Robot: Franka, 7 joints.
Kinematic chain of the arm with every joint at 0, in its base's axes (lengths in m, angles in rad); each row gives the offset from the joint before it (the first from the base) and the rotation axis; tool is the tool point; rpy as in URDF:
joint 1: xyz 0 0 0.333 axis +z
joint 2: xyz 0 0 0 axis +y
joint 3: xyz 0 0 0.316 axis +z
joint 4: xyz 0.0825 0 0 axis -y
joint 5: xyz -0.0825 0 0.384 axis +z
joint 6: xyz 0 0 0 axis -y
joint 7: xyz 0.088 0 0 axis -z
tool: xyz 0 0 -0.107 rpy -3.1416 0 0
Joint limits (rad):
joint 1: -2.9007..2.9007
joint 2: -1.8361..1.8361
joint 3: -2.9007..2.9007
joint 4: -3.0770..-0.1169
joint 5: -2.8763..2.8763
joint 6: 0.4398..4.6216
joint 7: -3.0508..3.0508
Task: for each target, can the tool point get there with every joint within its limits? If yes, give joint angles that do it. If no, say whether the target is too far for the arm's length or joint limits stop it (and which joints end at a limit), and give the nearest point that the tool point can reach.
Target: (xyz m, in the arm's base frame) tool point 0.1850 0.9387 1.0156
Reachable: no: too far | nearest point 0.1350 0.6852 0.8313 | short by 0.317 m
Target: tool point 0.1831 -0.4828 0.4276
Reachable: yes | joints 0.5334 -1.3013 -1.3540 -1.9939 -0.4300 1.6067 -0.2022
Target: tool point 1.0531 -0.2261 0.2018
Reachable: no: too far | nearest point 0.8326 -0.1788 0.2293 | short by 0.227 m
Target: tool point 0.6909 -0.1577 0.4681
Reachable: yes | joints -0.7605 0.5935 0.5449 -1.5982 -0.9131 3.3686 1.4064
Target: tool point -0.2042 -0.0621 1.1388
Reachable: yes | joints -1.8930 -0.2196 -0.3520 -0.8130 0.7631 3.1477 -1.7129
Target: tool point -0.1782 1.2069 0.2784
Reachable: no: too far | nearest point -0.1252 0.8478 0.2946 | short by 0.363 m
